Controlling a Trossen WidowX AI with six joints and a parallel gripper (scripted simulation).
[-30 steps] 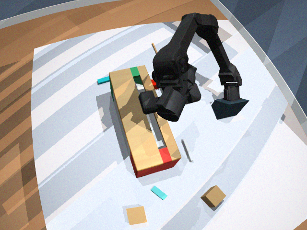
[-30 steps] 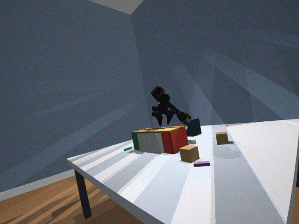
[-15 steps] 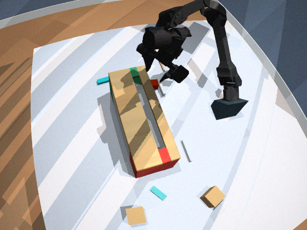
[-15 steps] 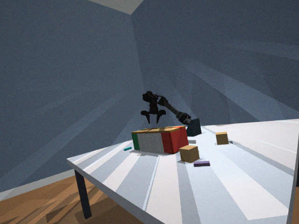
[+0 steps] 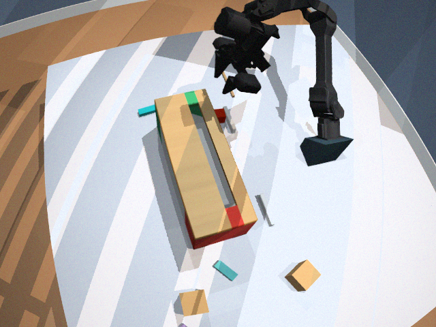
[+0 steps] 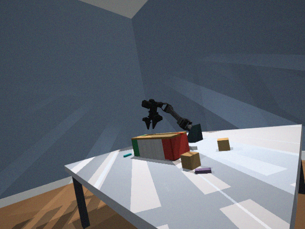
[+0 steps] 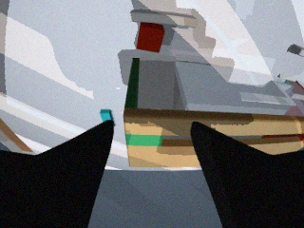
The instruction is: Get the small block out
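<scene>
Now: the red block 150 mm below my gripper tip and 20 mm behind it. Round my gripper tip: teal bar (190 mm ahead, 160 mm below, 80 mm to the right); then box (170 mm to the left, 100 mm below, 50 mm ahead); then purple bar (580 mm to the left, 220 mm ahead, 160 mm below).
</scene>
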